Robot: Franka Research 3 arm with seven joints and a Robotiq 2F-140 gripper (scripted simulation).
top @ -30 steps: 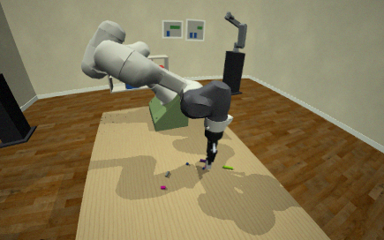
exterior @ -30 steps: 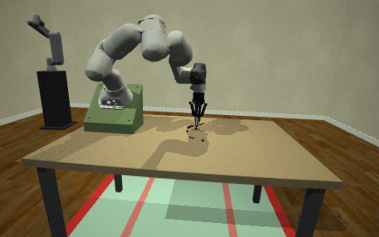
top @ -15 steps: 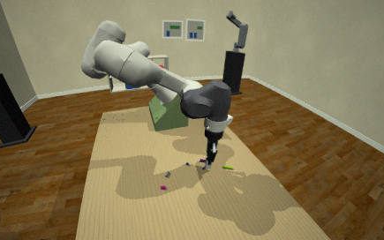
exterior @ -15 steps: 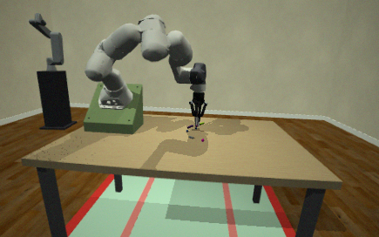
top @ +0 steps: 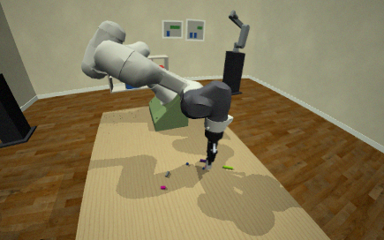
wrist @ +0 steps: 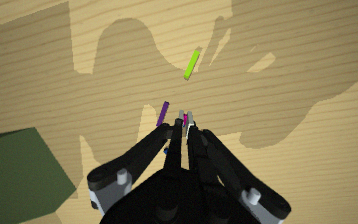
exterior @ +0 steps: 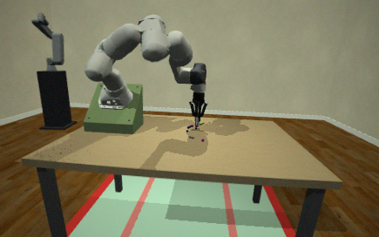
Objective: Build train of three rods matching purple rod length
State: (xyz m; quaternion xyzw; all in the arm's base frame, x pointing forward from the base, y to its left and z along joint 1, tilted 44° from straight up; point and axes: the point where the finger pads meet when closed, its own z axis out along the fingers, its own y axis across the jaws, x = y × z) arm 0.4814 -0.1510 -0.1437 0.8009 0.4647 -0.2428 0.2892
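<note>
My hand is 50 mm past the purple rod, 20 mm to the right of it and 40 mm above it. From my hand the other things lie so: dark blue piece: 70 mm behind, 80 mm to the right, 40 mm below; then grey rod: 50 mm behind, 190 mm to the right, 40 mm below; then lime rod: 40 mm ahead, 90 mm to the left, 40 mm below.
</note>
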